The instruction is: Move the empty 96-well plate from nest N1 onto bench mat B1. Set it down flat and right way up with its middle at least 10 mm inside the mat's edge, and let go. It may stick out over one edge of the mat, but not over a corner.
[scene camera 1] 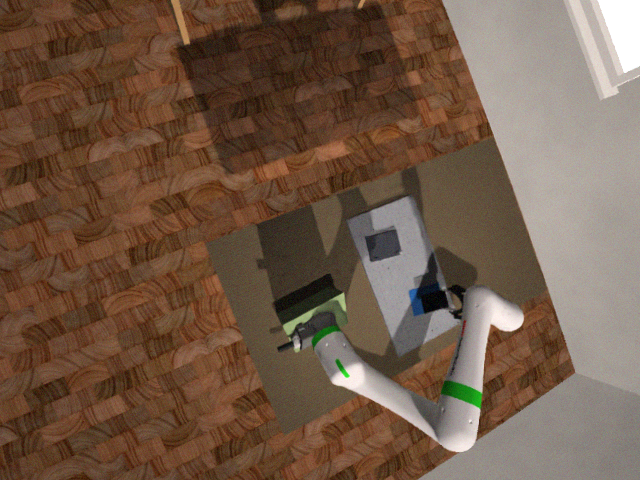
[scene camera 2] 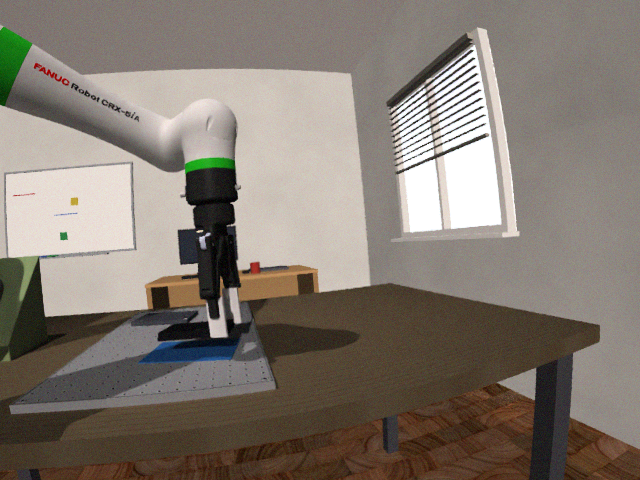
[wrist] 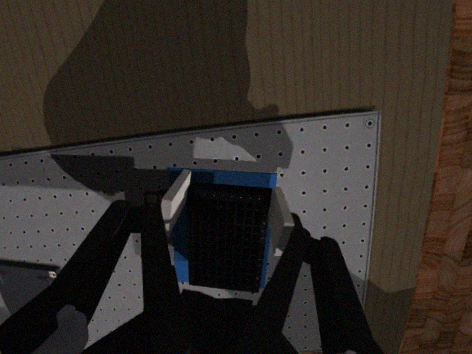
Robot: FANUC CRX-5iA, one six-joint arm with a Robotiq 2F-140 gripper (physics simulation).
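Places are measured from the arm's base along level axes (x ahead, y left, z up), in millimetres.
Where they show: gripper, fingertip midpoint: (scene camera 1: pixel 444 298) (scene camera 2: pixel 227 329) (wrist: pixel 230 192); arm's base, origin of the base link: (scene camera 1: pixel 318 323).
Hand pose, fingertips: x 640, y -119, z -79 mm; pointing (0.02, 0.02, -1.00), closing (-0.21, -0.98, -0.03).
Things, the pixels of their top centre, and the offset from my fingertips. Level surfaces: height alone.
- black 96-well plate, middle of its top: (wrist: pixel 225 247) (scene camera 2: pixel 197 324) (scene camera 1: pixel 436 301) 6 mm left, 57 mm back, 13 mm up
- blue bench mat, its level: 39 mm down
- dark grey nest, middle of its top: (wrist: pixel 33 308) (scene camera 2: pixel 165 315) (scene camera 1: pixel 384 245) 331 mm left, 218 mm back, 26 mm down
- grey perforated board, its level: 41 mm down
- brown table, its level: 54 mm down
The black 96-well plate (scene camera 1: pixel 434 301) (scene camera 2: pixel 180 331) (wrist: pixel 229 245) is held level, wells up, by my gripper (scene camera 1: pixel 450 300) (scene camera 2: pixel 226 319) (wrist: pixel 230 192), which is shut on its two sides with pale finger pads. The plate hangs low over the blue bench mat (scene camera 1: pixel 415 302) (scene camera 2: pixel 188 352) (wrist: pixel 245 178), with a small gap seen in scene camera 2. In the wrist view, blue shows beyond the plate's far edge and along its left and right sides. The plate's near edge reaches about the mat's near edge there. The dark grey nest (scene camera 1: pixel 383 245) (scene camera 2: pixel 164 317) (wrist: pixel 25 285) holds no plate.
The mat and nest are on a grey perforated board (scene camera 1: pixel 395 281) (scene camera 2: pixel 103 372) (wrist: pixel 325 165) on the brown table (scene camera 1: pixel 485 206) (scene camera 2: pixel 413 330) (wrist: pixel 310 60). A green angular block (scene camera 1: pixel 337 305) (scene camera 2: pixel 23 310) stands beside the arm's base, away from the board.
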